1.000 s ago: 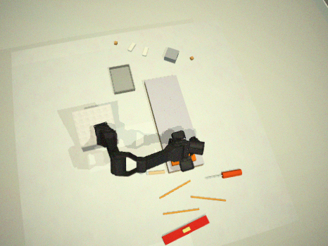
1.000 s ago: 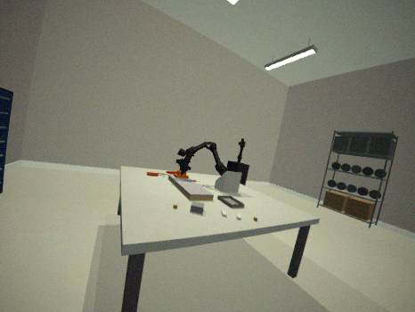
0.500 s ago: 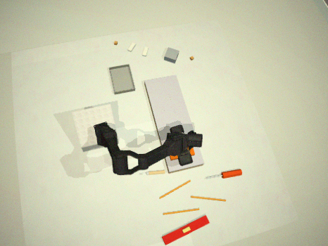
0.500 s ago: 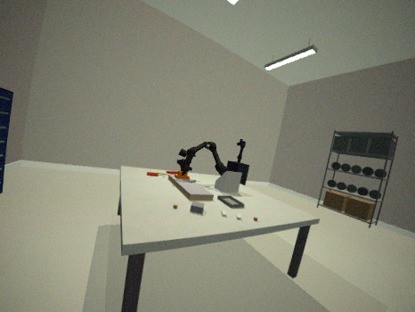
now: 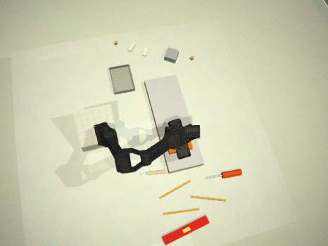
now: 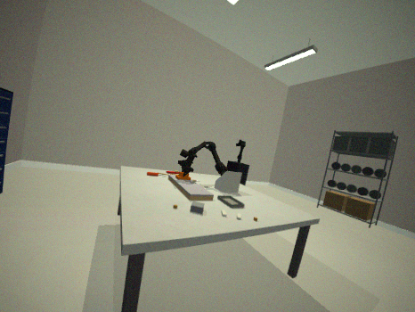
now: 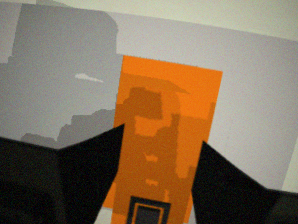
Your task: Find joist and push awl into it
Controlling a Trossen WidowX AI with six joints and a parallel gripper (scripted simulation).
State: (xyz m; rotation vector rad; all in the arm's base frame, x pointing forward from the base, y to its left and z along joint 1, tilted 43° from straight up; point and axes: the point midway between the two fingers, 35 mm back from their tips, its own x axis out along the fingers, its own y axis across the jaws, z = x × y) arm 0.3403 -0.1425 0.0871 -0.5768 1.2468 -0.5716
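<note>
Now: the small light 4 cm behind my gripper tip and 3 cm above it. From my gripper tip the other things lie so: awl 19 cm behind, 8 cm to the right, 6 cm below; red level 11 cm behind, 39 cm to the right, 5 cm below; orange stud finder 2 cm behind, 2 cm above.
</note>
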